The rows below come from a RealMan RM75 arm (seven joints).
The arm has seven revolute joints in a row. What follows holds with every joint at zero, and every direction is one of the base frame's.
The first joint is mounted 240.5 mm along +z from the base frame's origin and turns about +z.
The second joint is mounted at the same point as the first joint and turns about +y.
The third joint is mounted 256 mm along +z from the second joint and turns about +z.
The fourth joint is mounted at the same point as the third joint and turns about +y.
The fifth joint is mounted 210 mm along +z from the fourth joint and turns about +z.
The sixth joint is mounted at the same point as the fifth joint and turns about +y.
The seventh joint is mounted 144 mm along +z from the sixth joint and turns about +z.
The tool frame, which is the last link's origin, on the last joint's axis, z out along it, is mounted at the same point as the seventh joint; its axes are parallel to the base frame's.
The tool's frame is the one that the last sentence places.
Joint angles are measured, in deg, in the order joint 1, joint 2, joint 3, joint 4, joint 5, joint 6, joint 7. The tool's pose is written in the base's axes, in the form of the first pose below.
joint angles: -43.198, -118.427, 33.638, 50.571, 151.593, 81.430, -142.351
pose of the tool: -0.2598 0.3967 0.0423 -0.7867 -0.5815 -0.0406 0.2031
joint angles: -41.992, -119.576, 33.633, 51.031, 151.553, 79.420, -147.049
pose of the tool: -0.2660 0.3936 0.0369 -0.7547 -0.6186 -0.0548 0.2116
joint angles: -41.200, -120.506, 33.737, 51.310, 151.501, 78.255, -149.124
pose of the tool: -0.2692 0.3908 0.0317 -0.7390 -0.6357 -0.0617 0.2142
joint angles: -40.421, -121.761, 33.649, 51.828, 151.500, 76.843, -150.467
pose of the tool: -0.2716 0.3880 0.0254 -0.7265 -0.6478 -0.0699 0.2185
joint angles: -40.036, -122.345, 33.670, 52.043, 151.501, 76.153, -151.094
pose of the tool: -0.2728 0.3866 0.0224 -0.7205 -0.6533 -0.0733 0.2205
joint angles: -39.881, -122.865, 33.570, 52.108, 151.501, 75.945, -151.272
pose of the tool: -0.2726 0.3851 0.0189 -0.7183 -0.6562 -0.0753 0.2183
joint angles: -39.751, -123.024, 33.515, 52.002, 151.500, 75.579, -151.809
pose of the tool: -0.2735 0.3846 0.0177 -0.7137 -0.6609 -0.0773 0.2190
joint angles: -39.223, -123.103, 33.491, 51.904, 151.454, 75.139, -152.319
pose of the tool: -0.2773 0.3826 0.0172 -0.7068 -0.6674 -0.0788 0.2211
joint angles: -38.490, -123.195, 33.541, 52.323, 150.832, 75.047, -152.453
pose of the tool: -0.2800 0.3805 0.0183 -0.7024 -0.6708 -0.0839 0.2226
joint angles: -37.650, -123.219, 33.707, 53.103, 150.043, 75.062, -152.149
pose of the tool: -0.2824 0.3787 0.0211 -0.7012 -0.6702 -0.0891 0.2261
